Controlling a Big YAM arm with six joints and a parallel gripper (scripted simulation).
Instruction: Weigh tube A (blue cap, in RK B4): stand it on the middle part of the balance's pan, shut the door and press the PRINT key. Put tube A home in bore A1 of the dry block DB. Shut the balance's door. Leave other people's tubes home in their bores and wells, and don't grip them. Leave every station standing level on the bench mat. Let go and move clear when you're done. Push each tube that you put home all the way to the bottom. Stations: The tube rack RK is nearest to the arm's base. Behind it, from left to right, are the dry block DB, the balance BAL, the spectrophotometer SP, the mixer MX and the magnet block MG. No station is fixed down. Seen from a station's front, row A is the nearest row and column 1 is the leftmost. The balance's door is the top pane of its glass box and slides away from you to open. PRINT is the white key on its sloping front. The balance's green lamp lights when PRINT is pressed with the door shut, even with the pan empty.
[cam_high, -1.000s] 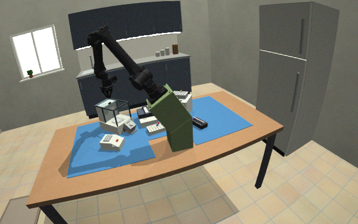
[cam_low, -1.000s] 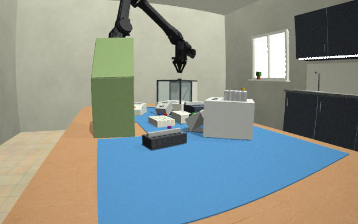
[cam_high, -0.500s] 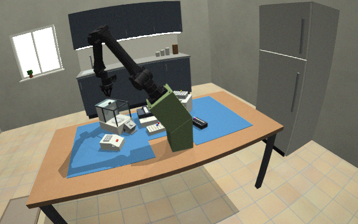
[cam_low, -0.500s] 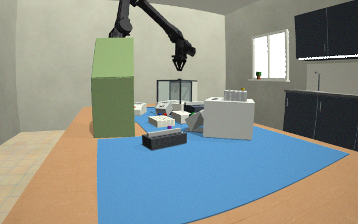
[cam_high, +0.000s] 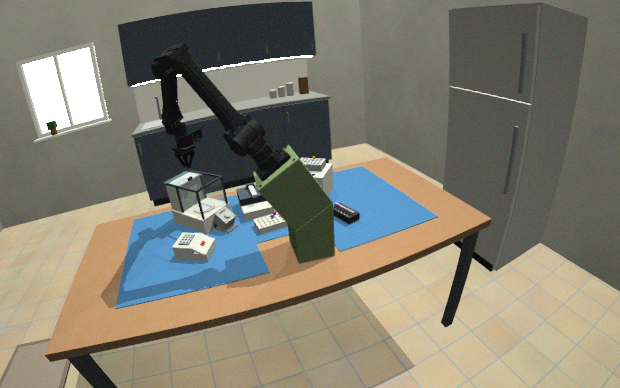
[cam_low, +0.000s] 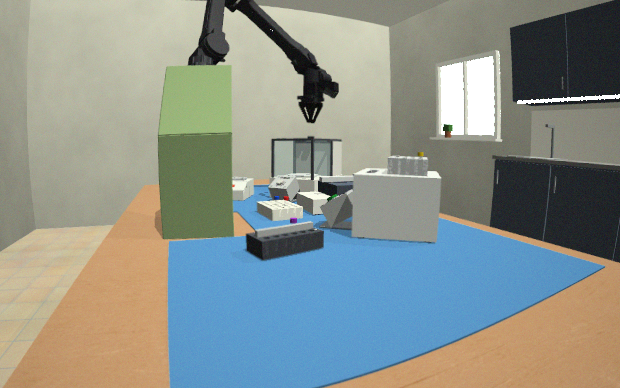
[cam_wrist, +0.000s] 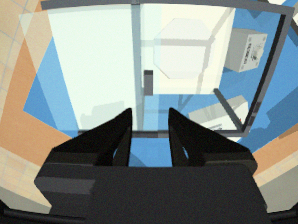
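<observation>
Now: hand 310 mm to the left of the tube rack RK, 260 mm above it and 210 mm past it. From my hand the other things lie so: dark spectrophotometer: 280 mm to the right, 210 mm below, 20 mm behind; then dry block DB: 280 mm behind, 250 mm below, 30 mm to the left; then white round key: 210 mm below, 160 mm behind, 140 mm to the right.
</observation>
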